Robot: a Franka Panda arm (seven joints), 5 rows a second.
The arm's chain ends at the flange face. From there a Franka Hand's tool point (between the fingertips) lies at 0.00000 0.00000 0.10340 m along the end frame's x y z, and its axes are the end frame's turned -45 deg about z.
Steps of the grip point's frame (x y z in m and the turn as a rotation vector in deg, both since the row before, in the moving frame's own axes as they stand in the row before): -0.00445 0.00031 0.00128 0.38 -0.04 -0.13; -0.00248 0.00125 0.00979 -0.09 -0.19 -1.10; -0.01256 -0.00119 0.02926 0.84 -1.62 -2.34; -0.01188 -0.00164 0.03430 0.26 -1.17 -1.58; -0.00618 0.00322 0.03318 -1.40 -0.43 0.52; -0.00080 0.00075 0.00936 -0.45 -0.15 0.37; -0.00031 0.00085 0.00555 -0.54 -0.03 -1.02; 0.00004 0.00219 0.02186 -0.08 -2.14 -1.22; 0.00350 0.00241 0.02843 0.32 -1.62 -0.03; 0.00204 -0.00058 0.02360 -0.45 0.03 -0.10
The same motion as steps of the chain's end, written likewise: -0.00239 0.00380 0.00128 0.24 -0.30 -0.13; -0.00075 0.00228 0.00979 -0.20 -0.07 -1.10; -0.00661 0.00698 0.02931 -0.55 -1.74 -2.34; -0.00775 0.00605 0.03432 -0.64 -1.01 -1.58; -0.00332 0.00431 0.03321 -1.29 0.69 0.52; -0.00042 0.00033 0.00936 -0.42 0.21 0.37; -0.00028 0.00010 0.00555 -0.40 0.36 -1.02; 0.00417 -0.00134 0.02193 -1.57 -1.46 -1.22; 0.00665 -0.00243 0.02847 -0.92 -1.37 -0.03; 0.00042 -0.00239 0.02360 -0.30 0.34 -0.10
